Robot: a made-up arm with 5 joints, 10 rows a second.
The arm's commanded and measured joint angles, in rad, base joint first. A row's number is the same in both.
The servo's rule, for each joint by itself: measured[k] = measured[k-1] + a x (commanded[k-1-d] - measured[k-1]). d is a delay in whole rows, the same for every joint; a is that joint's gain. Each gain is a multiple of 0.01, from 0.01 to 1. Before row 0 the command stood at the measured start. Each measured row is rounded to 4 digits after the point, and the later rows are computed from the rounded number. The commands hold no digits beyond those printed.
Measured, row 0:
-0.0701, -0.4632, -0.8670, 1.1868, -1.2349
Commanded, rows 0 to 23:
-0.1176, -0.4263, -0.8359, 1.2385, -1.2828
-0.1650, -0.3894, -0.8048, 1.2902, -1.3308
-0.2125, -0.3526, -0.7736, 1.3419, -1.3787
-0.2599, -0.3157, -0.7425, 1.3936, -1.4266
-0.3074, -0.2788, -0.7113, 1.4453, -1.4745
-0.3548, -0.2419, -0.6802, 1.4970, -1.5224
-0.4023, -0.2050, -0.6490, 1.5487, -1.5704
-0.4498, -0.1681, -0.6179, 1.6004, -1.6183
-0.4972, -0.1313, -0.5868, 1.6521, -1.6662
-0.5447, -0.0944, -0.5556, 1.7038, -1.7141
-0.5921, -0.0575, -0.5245, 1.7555, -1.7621
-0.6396, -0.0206, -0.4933, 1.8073, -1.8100
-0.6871, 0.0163, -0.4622, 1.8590, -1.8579
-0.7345, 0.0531, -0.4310, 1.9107, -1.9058
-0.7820, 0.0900, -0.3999, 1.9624, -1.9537
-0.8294, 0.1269, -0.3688, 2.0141, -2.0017
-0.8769, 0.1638, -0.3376, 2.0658, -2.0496
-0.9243, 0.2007, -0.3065, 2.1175, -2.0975
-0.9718, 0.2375, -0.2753, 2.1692, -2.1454
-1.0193, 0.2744, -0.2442, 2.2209, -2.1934
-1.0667, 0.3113, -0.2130, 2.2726, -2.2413
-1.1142, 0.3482, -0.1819, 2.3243, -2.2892
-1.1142, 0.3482, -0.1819, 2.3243, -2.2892
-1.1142, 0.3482, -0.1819, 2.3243, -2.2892
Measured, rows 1 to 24:
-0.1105, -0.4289, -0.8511, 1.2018, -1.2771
-0.1568, -0.3922, -0.8275, 1.2274, -1.3244
-0.2041, -0.3554, -0.8000, 1.2606, -1.3722
-0.2515, -0.3185, -0.7707, 1.2992, -1.4201
-0.2990, -0.2816, -0.7404, 1.3416, -1.4680
-0.3464, -0.2447, -0.7097, 1.3867, -1.5159
-0.3939, -0.2078, -0.6787, 1.4337, -1.5639
-0.4414, -0.1709, -0.6477, 1.4820, -1.6118
-0.4888, -0.1341, -0.6166, 1.5313, -1.6597
-0.5363, -0.0972, -0.5855, 1.5813, -1.7076
-0.5837, -0.0603, -0.5544, 1.6318, -1.7556
-0.6312, -0.0234, -0.5232, 1.6827, -1.8035
-0.6787, 0.0135, -0.4921, 1.7338, -1.8514
-0.7261, 0.0503, -0.4609, 1.7851, -1.8993
-0.7736, 0.0872, -0.4298, 1.8365, -1.9472
-0.8210, 0.1241, -0.3987, 1.8880, -1.9952
-0.8685, 0.1610, -0.3675, 1.9396, -2.0431
-0.9159, 0.1979, -0.3364, 1.9912, -2.0910
-0.9634, 0.2347, -0.3052, 2.0428, -2.1389
-1.0109, 0.2716, -0.2741, 2.0944, -2.1869
-1.0583, 0.3085, -0.2429, 2.1461, -2.2348
-1.1058, 0.3454, -0.2118, 2.1978, -2.2827
-1.1129, 0.3480, -0.1966, 2.2345, -2.2884
-1.1140, 0.3482, -0.1891, 2.2605, -2.2891
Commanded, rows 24 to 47:
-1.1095, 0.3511, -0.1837, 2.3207, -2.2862
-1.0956, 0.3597, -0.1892, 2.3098, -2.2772
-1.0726, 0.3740, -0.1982, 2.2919, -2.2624
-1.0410, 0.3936, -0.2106, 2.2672, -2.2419
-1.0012, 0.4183, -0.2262, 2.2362, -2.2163
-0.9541, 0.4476, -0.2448, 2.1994, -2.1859
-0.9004, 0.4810, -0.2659, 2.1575, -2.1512
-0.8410, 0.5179, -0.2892, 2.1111, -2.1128
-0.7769, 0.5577, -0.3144, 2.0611, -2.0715
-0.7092, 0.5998, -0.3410, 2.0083, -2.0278
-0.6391, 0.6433, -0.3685, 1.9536, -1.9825
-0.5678, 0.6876, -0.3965, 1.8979, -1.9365
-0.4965, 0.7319, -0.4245, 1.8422, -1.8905
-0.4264, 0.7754, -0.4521, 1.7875, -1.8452
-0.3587, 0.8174, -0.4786, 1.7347, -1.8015
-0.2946, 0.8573, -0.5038, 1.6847, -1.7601
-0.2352, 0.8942, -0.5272, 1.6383, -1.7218
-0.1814, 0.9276, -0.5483, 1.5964, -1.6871
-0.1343, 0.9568, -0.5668, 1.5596, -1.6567
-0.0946, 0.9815, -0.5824, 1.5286, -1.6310
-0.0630, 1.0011, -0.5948, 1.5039, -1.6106
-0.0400, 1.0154, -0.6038, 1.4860, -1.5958
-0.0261, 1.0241, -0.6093, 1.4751, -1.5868
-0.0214, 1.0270, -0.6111, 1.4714, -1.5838
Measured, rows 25 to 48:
-1.1102, 0.3509, -0.1863, 2.2780, -2.2865
-1.0978, 0.3591, -0.1878, 2.2872, -2.2783
-1.0764, 0.3730, -0.1931, 2.2886, -2.2643
-1.0463, 0.3922, -0.2020, 2.2824, -2.2446
-1.0080, 0.4165, -0.2143, 2.2690, -2.2197
-0.9622, 0.4454, -0.2299, 2.2488, -2.1900
-0.9097, 0.4785, -0.2483, 2.2223, -2.1559
-0.8513, 0.5151, -0.2692, 2.1901, -2.1180
-0.7881, 0.5547, -0.2923, 2.1527, -2.0771
-0.7210, 0.5966, -0.3171, 2.1108, -2.0337
-0.6514, 0.6400, -0.3433, 2.0652, -1.9886
-0.5803, 0.6843, -0.3704, 2.0167, -1.9428
-0.5091, 0.7286, -0.3980, 1.9661, -1.8968
-0.4388, 0.7721, -0.4256, 1.9143, -1.8514
-0.3707, 0.8142, -0.4526, 1.8622, -1.8075
-0.3060, 0.8543, -0.4787, 1.8107, -1.7658
-0.2458, 0.8914, -0.5034, 1.7607, -1.7271
-0.1911, 0.9251, -0.5263, 1.7131, -1.6919
-0.1428, 0.9546, -0.5470, 1.6686, -1.6609
-0.1018, 0.9796, -0.5651, 1.6280, -1.6346
-0.0688, 0.9996, -0.5802, 1.5920, -1.6135
-0.0443, 1.0143, -0.5922, 1.5613, -1.5979
-0.0288, 1.0234, -0.6009, 1.5363, -1.5881
-0.0225, 1.0267, -0.6061, 1.5175, -1.5843

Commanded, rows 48 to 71:
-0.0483, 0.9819, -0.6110, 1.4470, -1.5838
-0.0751, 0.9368, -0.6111, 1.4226, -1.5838
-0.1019, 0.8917, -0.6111, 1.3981, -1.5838
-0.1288, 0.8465, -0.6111, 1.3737, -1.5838
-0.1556, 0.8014, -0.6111, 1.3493, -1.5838
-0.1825, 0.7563, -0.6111, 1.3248, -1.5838
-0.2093, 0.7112, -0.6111, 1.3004, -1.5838
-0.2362, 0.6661, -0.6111, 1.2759, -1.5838
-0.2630, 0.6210, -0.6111, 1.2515, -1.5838
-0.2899, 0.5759, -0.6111, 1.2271, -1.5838
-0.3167, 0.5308, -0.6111, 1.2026, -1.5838
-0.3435, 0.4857, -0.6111, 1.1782, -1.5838
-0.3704, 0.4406, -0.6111, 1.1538, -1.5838
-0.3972, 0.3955, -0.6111, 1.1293, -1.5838
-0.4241, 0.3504, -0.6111, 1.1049, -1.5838
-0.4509, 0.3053, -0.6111, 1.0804, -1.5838
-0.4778, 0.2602, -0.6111, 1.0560, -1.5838
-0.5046, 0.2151, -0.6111, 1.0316, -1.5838
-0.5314, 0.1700, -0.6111, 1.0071, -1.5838
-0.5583, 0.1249, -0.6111, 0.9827, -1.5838
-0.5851, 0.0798, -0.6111, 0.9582, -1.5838
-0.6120, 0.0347, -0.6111, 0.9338, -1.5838
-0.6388, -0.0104, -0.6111, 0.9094, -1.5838
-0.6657, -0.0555, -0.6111, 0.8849, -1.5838
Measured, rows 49 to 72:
-0.0444, 0.9850, -0.6086, 1.4971, -1.5839
-0.0705, 0.9402, -0.6099, 1.4755, -1.5838
-0.0972, 0.8951, -0.6105, 1.4531, -1.5838
-0.1241, 0.8499, -0.6108, 1.4301, -1.5838
-0.1509, 0.8048, -0.6110, 1.4067, -1.5838
-0.1778, 0.7597, -0.6111, 1.3829, -1.5838
-0.2046, 0.7146, -0.6111, 1.3590, -1.5838
-0.2315, 0.6695, -0.6111, 1.3349, -1.5838
-0.2583, 0.6244, -0.6111, 1.3107, -1.5838
-0.2852, 0.5793, -0.6111, 1.2865, -1.5838
-0.3120, 0.5342, -0.6111, 1.2622, -1.5838
-0.3388, 0.4891, -0.6111, 1.2378, -1.5838
-0.3657, 0.4440, -0.6111, 1.2134, -1.5838
-0.3925, 0.3989, -0.6111, 1.1890, -1.5838
-0.4194, 0.3538, -0.6111, 1.1646, -1.5838
-0.4462, 0.3087, -0.6111, 1.1402, -1.5838
-0.4731, 0.2636, -0.6111, 1.1158, -1.5838
-0.4999, 0.2185, -0.6111, 1.0914, -1.5838
-0.5267, 0.1734, -0.6111, 1.0670, -1.5838
-0.5536, 0.1283, -0.6111, 1.0426, -1.5838
-0.5804, 0.0832, -0.6111, 1.0181, -1.5838
-0.6073, 0.0381, -0.6111, 0.9937, -1.5838
-0.6341, -0.0070, -0.6111, 0.9693, -1.5838
-0.6610, -0.0521, -0.6111, 0.9448, -1.5838

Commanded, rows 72 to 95:
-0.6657, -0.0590, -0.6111, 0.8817, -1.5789
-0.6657, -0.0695, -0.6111, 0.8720, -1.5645
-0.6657, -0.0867, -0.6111, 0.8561, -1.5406
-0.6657, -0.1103, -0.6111, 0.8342, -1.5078
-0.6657, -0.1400, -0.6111, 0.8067, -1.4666
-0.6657, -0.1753, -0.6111, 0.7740, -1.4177
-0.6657, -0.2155, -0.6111, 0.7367, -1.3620
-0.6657, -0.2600, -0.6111, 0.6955, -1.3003
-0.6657, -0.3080, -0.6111, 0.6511, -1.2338
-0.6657, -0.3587, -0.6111, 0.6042, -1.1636
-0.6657, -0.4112, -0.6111, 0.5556, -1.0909
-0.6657, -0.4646, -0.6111, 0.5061, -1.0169
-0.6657, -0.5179, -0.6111, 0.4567, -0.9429
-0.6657, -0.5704, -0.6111, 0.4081, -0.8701
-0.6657, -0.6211, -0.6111, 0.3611, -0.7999
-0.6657, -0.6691, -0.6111, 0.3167, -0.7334
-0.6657, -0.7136, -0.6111, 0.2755, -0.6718
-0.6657, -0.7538, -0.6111, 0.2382, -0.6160
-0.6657, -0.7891, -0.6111, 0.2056, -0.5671
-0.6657, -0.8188, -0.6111, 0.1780, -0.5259
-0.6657, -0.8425, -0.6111, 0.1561, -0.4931
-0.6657, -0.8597, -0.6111, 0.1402, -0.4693
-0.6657, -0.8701, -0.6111, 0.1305, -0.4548
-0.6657, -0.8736, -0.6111, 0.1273, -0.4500
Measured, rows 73 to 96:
-0.6650, -0.0585, -0.6111, 0.9265, -1.5795
-0.6656, -0.0687, -0.6111, 0.9107, -1.5663
-0.6657, -0.0854, -0.6111, 0.8949, -1.5437
-0.6657, -0.1086, -0.6111, 0.8773, -1.5121
-0.6657, -0.1378, -0.6111, 0.8568, -1.4721
-0.6657, -0.1727, -0.6111, 0.8328, -1.4242
-0.6657, -0.2125, -0.6111, 0.8049, -1.3695
-0.6657, -0.2567, -0.6111, 0.7732, -1.3086
-0.6657, -0.3044, -0.6111, 0.7378, -1.2428
-0.6657, -0.3549, -0.6111, 0.6991, -1.1731
-0.6657, -0.4073, -0.6111, 0.6575, -1.1008
-0.6657, -0.4606, -0.6111, 0.6136, -1.0270
-0.6657, -0.5139, -0.6111, 0.5681, -0.9530
-0.6657, -0.5664, -0.6111, 0.5217, -0.8800
-0.6657, -0.6173, -0.6111, 0.4751, -0.8095
-0.6657, -0.6655, -0.6111, 0.4292, -0.7425
-0.6657, -0.7102, -0.6111, 0.3846, -0.6803
-0.6657, -0.7507, -0.6111, 0.3421, -0.6237
-0.6657, -0.7864, -0.6111, 0.3025, -0.5739
-0.6657, -0.8165, -0.6111, 0.2664, -0.5317
-0.6657, -0.8407, -0.6111, 0.2344, -0.4977
-0.6657, -0.8584, -0.6111, 0.2071, -0.4727
-0.6657, -0.8693, -0.6111, 0.1849, -0.4569
-0.6657, -0.8733, -0.6111, 0.1682, -0.4508

